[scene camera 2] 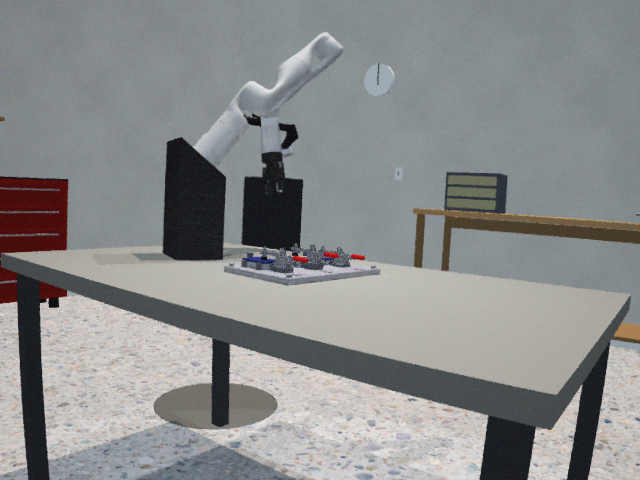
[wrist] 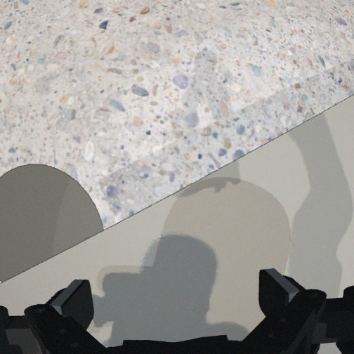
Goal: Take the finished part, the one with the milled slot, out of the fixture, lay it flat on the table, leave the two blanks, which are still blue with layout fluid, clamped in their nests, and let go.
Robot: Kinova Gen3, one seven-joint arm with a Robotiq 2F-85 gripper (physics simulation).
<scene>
gripper: scene camera 2; wrist
same spot on gripper: [wrist: 291, 312] = [scene camera 2: 281, 173]
</scene>
